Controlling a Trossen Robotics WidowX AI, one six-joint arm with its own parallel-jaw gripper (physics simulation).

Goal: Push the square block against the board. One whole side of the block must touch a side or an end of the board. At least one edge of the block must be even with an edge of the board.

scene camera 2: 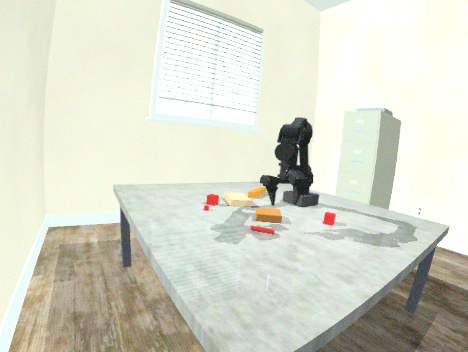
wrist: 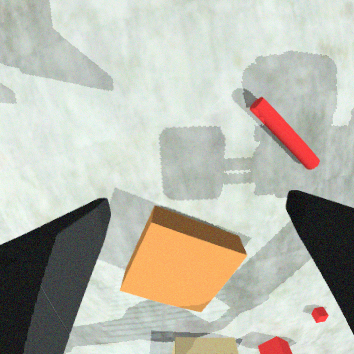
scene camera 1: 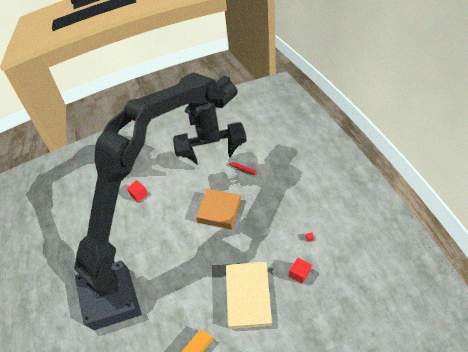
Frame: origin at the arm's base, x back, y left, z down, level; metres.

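Seen in the pictures: gripper, between the fingertips: [scene camera 2: 283,205] [wrist: 198,202] [scene camera 1: 213,160]; arm's base, origin of its link: [scene camera 2: 302,193] [scene camera 1: 105,283].
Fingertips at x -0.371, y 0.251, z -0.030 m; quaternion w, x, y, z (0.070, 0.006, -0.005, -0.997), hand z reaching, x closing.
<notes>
Pixels of each thing's middle, then the offset from my fingertips to it.
- orange square block, middle of its body: [wrist: 179,264] [scene camera 1: 219,208] [scene camera 2: 268,214] dx +0.028, dy -0.112, dz +0.072 m
- cream rectangular board, middle of its body: [scene camera 1: 248,295] [scene camera 2: 237,199] dx +0.043, dy -0.376, dz +0.072 m
- red stick, middle of its body: [wrist: 286,135] [scene camera 1: 243,168] [scene camera 2: 262,229] dx -0.087, dy +0.004, dz +0.079 m
- tiny red cube, middle of its body: [wrist: 319,314] [scene camera 1: 309,237] dx -0.163, dy -0.285, dz +0.079 m
- orange bar, middle of its body: [scene camera 2: 257,192] dx +0.257, dy -0.498, dz +0.071 m
The orange square block [scene camera 1: 218,206] [scene camera 2: 268,215] [wrist: 182,265] lies flat on the table. The cream rectangular board [scene camera 1: 248,295] [scene camera 2: 237,199] [wrist: 215,346] lies flat, with a gap of bare table between it and the block. The block's sides are turned a little relative to the board's. In the wrist view, part of the board shows at the bottom edge. My gripper [scene camera 1: 213,159] [wrist: 198,202] is open and empty, its fingers pointing down above the table on the side of the block away from the board. In the wrist view, the block shows between and below the fingertips.
A red stick [scene camera 1: 243,168] [scene camera 2: 263,230] [wrist: 285,134] lies near the block. Red cubes [scene camera 1: 137,191] [scene camera 1: 300,270] stand near the arm and beside the board. A tiny red cube [scene camera 1: 310,236] [wrist: 319,314] and an orange bar [scene camera 1: 197,342] [scene camera 2: 257,192] also lie on the table.
</notes>
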